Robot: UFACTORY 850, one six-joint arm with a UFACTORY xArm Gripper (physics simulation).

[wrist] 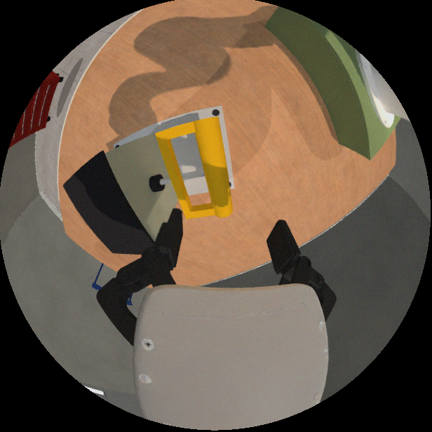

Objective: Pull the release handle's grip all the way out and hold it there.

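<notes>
The release handle's yellow grip (214,167) is a rectangular frame with a thick round bar on its right side, left of the view's centre. It stands in front of a pale housing (141,172) with a black top, over a light grey base plate (227,150). A short rod with a black collar (156,183) shows between the housing and the yellow frame. My gripper (229,226) is open and empty. Its left finger appears close to the lower end of the yellow frame; the right finger is well to the right of it. Whether the left finger touches the frame I cannot tell.
The wooden table top (260,185) lies under the device, with its edge curving behind the fingers. A green block (325,75) with the arm's round white base (382,110) is at the upper right. A red cabinet (35,110) stands beyond the table at the left.
</notes>
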